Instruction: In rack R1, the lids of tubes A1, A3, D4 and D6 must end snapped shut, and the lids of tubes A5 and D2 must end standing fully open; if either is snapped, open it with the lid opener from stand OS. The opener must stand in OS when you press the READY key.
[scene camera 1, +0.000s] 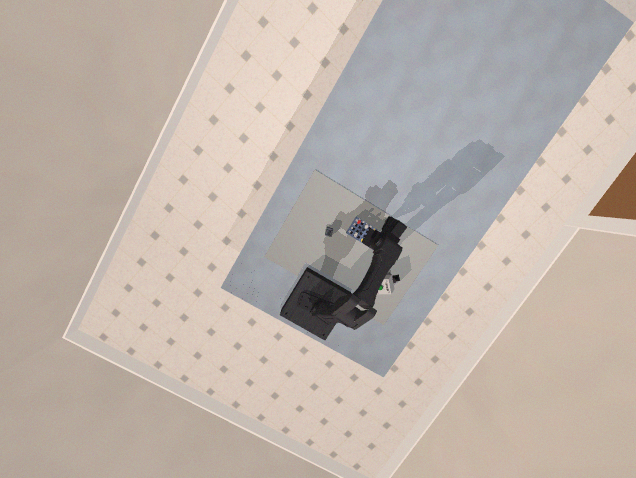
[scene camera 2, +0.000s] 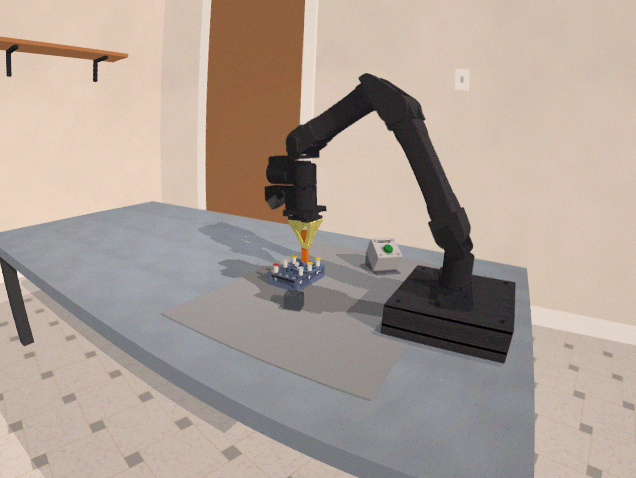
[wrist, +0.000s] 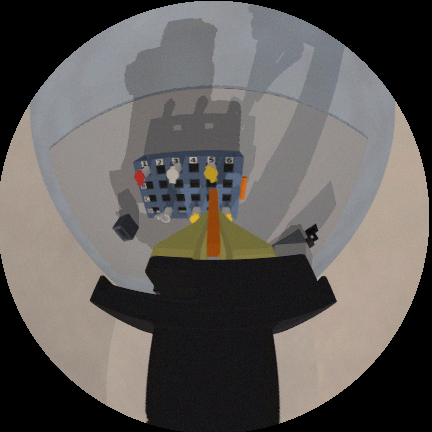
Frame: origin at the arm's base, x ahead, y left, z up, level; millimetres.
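Where they show: gripper, fingertip midpoint: (scene camera 1: 371, 239) (scene camera 2: 305, 248) (wrist: 213, 216); arm's base, origin of the base link: (scene camera 1: 319, 306) (scene camera 2: 454, 288).
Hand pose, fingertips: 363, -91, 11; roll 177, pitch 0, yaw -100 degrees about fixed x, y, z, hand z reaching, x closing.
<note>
Each offset is from my fingertips to the top centre of the thing, as dx, dy, dz. "spot": to the spot under its first point. Level surfaces: height alone.
The blue rack R1 @(+9, +27, -12) (wrist: 201, 160) (scene camera 2: 287, 280) (scene camera 1: 358, 228) stands on the grey mat @(dz -75) (scene camera 2: 287, 349). In the wrist view row A holds a red-lidded tube at A1 @(+46, +73, -27) (wrist: 139, 176), a white one at A3 @(+39, +35, -27) (wrist: 172, 174) and a yellow one at A5 @(+32, -3, -27) (wrist: 210, 172). Row D holds a white tube at D2 @(-4, +64, -12) (wrist: 163, 217) that shows an open ring, and yellow ones at D4 @(-21, +26, -27) (wrist: 193, 217) and D6 @(-28, -12, -27) (wrist: 228, 217), partly hidden by my fingers. My gripper (wrist: 213, 216) (scene camera 2: 305, 233) is shut on the orange lid opener @(+5, -1, +44) (wrist: 212, 225) (scene camera 2: 304, 252). It hangs upright over the rack, its tip just in front of A5. The dark stand OS @(-44, +173, -43) (wrist: 125, 228) (scene camera 2: 292, 300) (scene camera 1: 328, 231) is empty.
The grey READY key box @(-172, -140, +9) (scene camera 2: 382, 254) (wrist: 292, 243) with a green button stands behind the rack, near the arm's black base (scene camera 2: 452, 313). An orange tab @(spot: -1, -37, -51) (wrist: 242, 187) sticks out of the rack's column 6 side. The blue-grey table @(dz -78) (scene camera 2: 127, 247) stretches to the left.
</note>
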